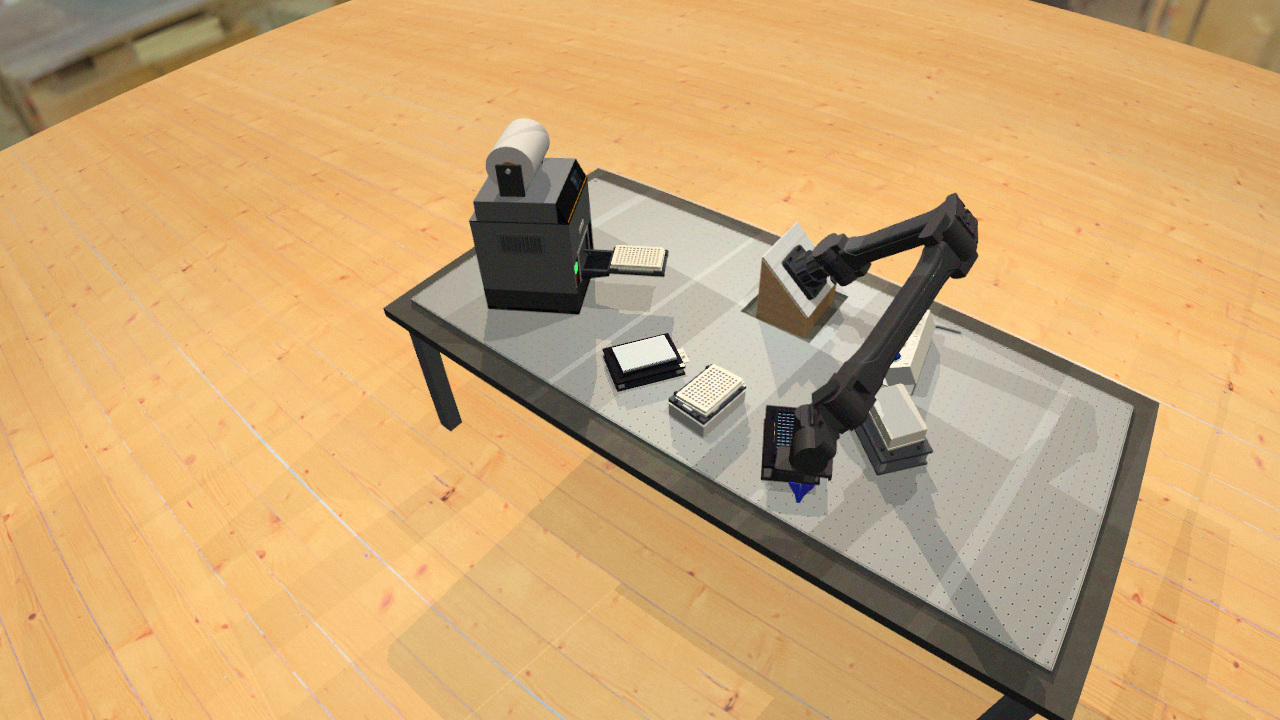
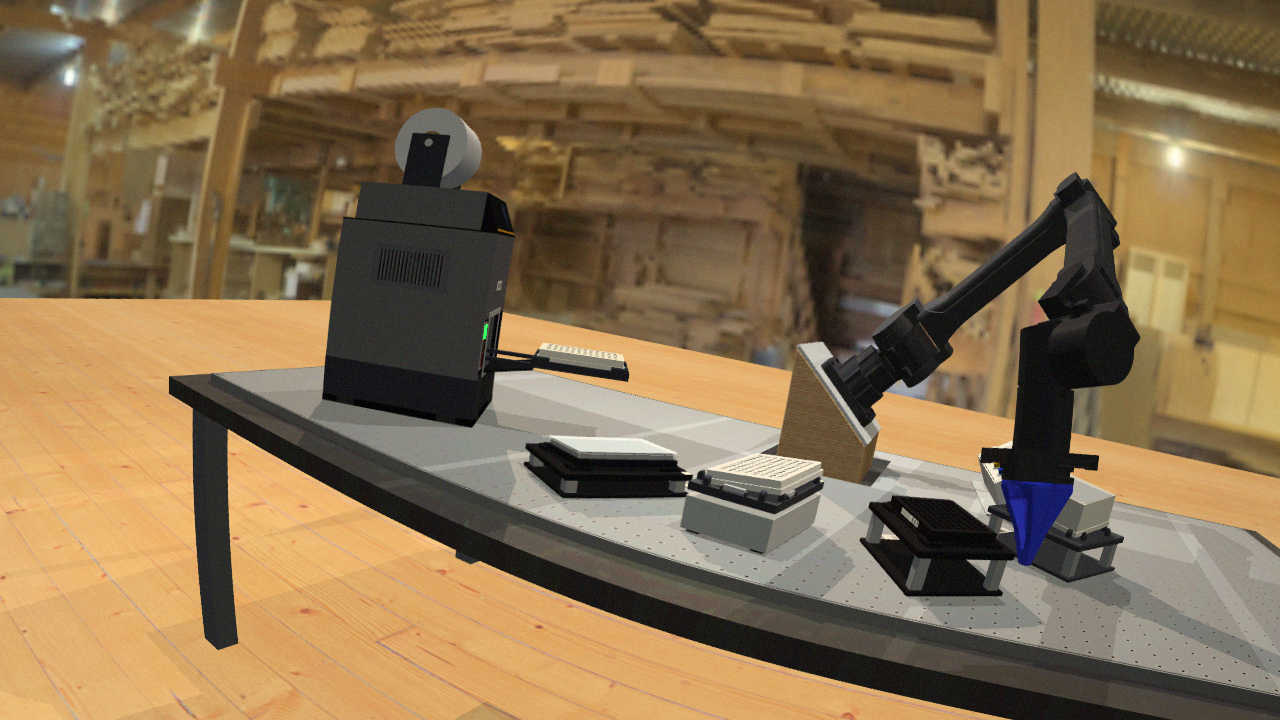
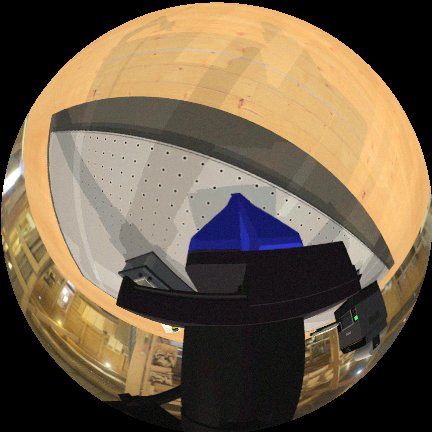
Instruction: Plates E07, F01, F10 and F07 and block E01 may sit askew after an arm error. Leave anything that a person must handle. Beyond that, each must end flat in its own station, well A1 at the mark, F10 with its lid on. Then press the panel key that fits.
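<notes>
My gripper (image 1: pixel 799 497) (image 2: pixel 1025 560) (image 3: pixel 236 198) is shut and empty, its blue tips together and pointing down beside the end of a raised black stand (image 2: pixel 939 580). A black plate (image 1: pixel 785 426) (image 2: pixel 954 519) sits on that stand; its far end looks a little raised. A white plate (image 1: pixel 709 391) (image 2: pixel 760 471) sits on a grey block station. A white-topped plate (image 1: pixel 646 353) (image 2: pixel 613 446) lies in a low black station. A cream plate (image 1: pixel 638 258) (image 2: pixel 581 355) lies on the machine's tray. A tall pale block (image 1: pixel 900 417) (image 2: pixel 1084 508) stands on another raised station. Labels and A1 marks are unreadable.
The dark machine (image 1: pixel 528 259) (image 2: pixel 416 313) (image 3: pixel 367 315) with a white roll stands at the table's far left. The wooden arm mount (image 1: pixel 785 300) (image 2: pixel 819 429) is at the back. The key panel (image 1: pixel 914 351) is partly hidden behind my arm; one blue key shows.
</notes>
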